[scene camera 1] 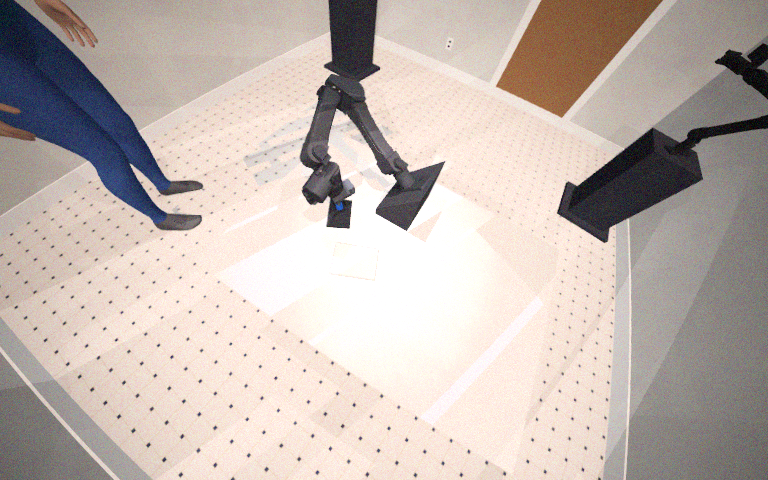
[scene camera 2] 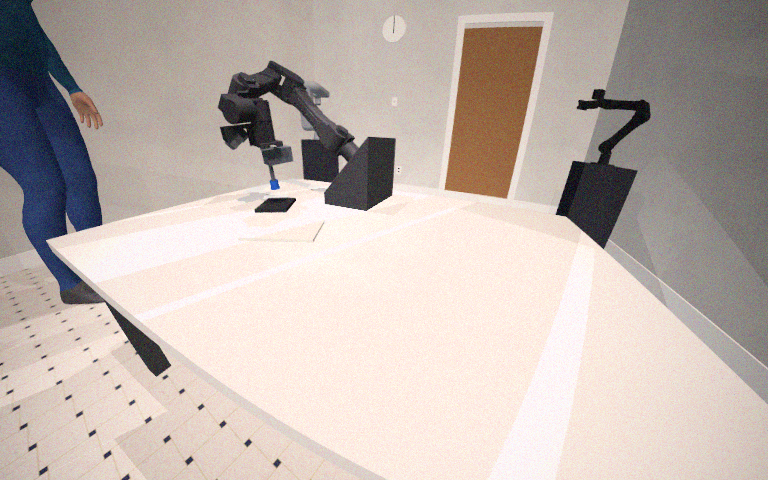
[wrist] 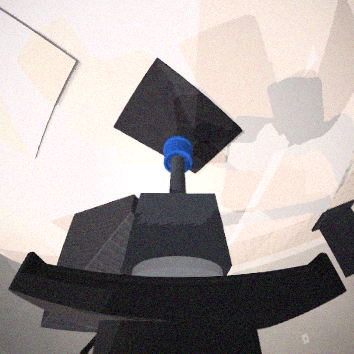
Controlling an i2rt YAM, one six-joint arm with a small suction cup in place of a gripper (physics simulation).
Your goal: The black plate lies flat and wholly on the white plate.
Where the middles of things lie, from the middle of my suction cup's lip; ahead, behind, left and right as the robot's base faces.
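The white plate (wrist: 42, 68) is 13 cm ahead of my suction cup, 18 cm to the left of it and 7 cm below it. As for the black plate (wrist: 163, 104), my suction cup is 6 cm above it and 1 cm to the left of it. Going by their middles, the black plate is the nearest to my suction cup of the things named here.
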